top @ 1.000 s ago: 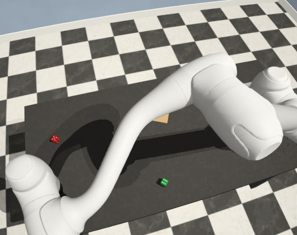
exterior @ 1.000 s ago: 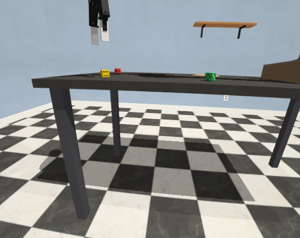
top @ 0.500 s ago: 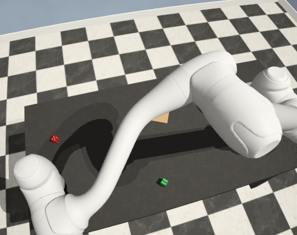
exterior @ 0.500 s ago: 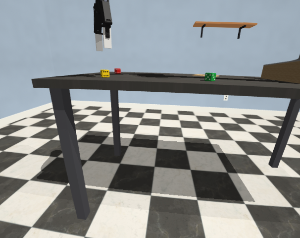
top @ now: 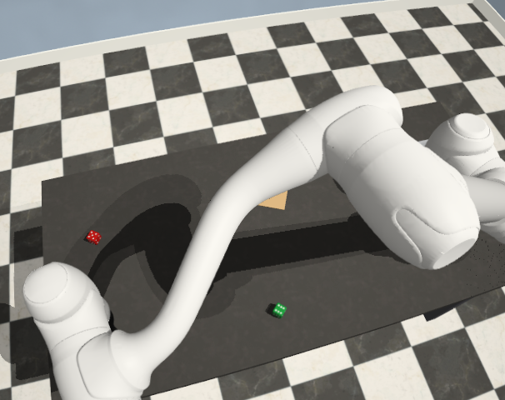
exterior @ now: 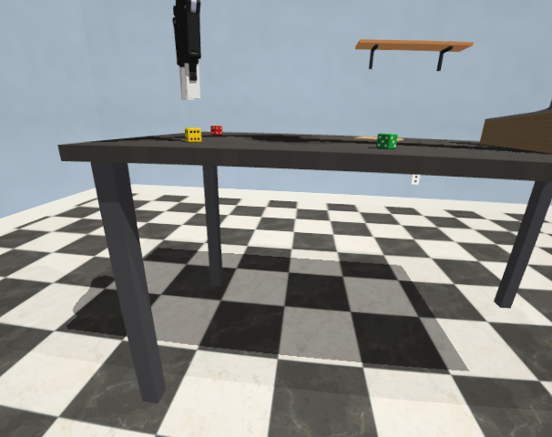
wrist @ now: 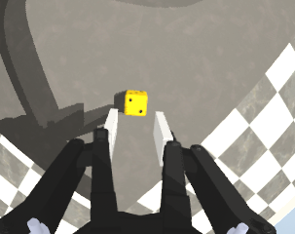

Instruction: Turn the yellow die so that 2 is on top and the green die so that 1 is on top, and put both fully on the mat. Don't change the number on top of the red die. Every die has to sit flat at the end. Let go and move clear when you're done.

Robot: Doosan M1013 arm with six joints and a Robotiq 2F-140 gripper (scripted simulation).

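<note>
Right now the yellow die is 110 mm below my hand. Also, from my hand: tan mat (470 mm behind, 440 mm to the right, 120 mm below); then red die (340 mm to the right, 110 mm below, 90 mm ahead); then green die (420 mm behind, 110 mm below, 30 mm to the right).
</note>
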